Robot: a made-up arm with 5 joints.
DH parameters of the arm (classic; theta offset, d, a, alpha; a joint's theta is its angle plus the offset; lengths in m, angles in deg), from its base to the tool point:
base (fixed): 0 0 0.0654 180
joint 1: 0 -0.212 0.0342 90
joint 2: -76.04 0 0.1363 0
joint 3: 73.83 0 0.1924 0
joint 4: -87.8 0.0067 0 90
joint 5: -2.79 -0.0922 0 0
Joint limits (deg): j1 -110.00..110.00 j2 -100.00..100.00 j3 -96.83..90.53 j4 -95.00..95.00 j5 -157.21..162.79
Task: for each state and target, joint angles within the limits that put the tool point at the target. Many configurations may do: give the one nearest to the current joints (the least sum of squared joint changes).
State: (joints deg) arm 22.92 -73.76 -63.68 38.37 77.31
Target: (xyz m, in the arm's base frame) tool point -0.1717 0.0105 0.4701
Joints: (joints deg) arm 0.92 -83.22 -56.74 54.96 77.31
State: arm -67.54 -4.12 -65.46 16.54 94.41
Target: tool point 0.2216 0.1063 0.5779
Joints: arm -32.20 -11.37 -54.51 32.12 94.41
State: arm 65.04 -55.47 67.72 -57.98 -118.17
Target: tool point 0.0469 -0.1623 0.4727
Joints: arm 98.85 -51.18 33.61 -53.15 -118.17
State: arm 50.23 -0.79 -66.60 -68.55 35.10
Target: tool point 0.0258 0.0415 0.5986
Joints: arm 39.63 -19.02 -71.13 -50.37 35.10
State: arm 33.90 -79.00 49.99 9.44 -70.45
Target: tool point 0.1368 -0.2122 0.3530
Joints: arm 73.12 -56.11 47.40 6.52 -70.45
